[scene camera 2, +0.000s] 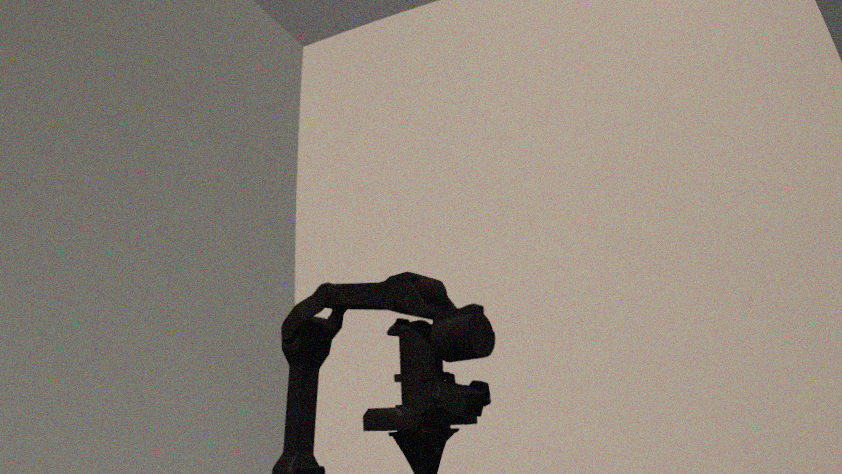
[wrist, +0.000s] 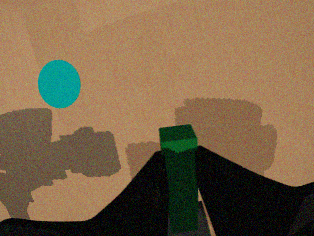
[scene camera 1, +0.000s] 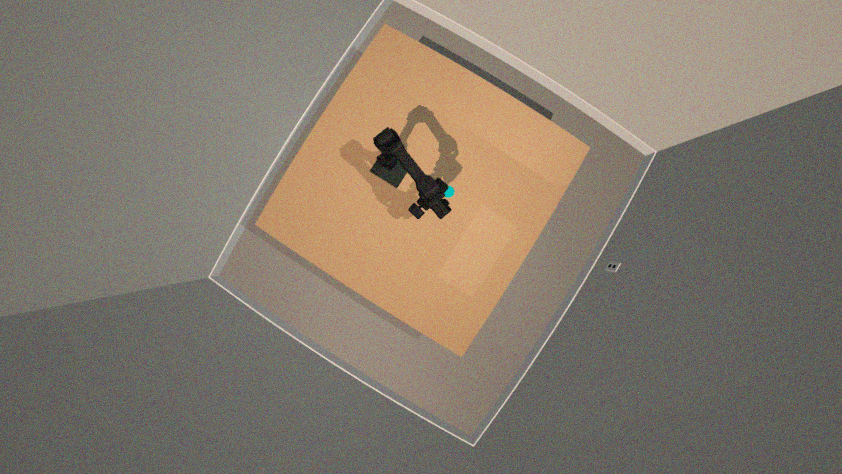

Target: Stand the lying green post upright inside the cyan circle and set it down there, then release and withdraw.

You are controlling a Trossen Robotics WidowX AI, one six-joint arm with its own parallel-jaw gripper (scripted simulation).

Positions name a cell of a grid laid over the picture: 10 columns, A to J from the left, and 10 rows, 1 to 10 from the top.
Scene:
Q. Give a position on a cyan circle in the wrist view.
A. B4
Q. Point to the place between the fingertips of my gripper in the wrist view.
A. F7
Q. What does my gripper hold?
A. A green post.

